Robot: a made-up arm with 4 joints.
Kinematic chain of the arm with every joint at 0, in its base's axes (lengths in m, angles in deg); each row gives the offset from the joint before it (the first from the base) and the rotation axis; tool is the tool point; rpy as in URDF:
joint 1: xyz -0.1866 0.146 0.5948 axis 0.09 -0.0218 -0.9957
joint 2: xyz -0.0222 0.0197 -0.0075 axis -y
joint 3: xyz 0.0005 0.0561 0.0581 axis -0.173 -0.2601 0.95
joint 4: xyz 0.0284 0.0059 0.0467 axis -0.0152 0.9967 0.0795
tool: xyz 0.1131 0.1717 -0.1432 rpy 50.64 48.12 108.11
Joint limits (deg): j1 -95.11..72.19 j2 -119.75..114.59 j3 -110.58..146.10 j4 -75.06..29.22
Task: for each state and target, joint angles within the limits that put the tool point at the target. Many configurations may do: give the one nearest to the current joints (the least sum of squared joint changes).
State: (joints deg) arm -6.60 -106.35 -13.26 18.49
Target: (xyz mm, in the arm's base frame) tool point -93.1 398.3 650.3
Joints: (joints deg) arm 40.85 -119.75 25.71 27.40
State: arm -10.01 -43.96 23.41 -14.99
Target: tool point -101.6 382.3 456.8
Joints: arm -2.01 -37.41 -8.08 -3.52
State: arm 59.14 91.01 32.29 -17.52
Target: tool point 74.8 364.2 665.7
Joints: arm 61.08 92.87 42.56 -31.21
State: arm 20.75 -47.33 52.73 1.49
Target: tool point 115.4 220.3 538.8
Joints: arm 64.19 -38.90 20.30 -15.14
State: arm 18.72 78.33 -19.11 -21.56
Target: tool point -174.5 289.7 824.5
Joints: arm 7.44 91.14 -31.62 -15.29
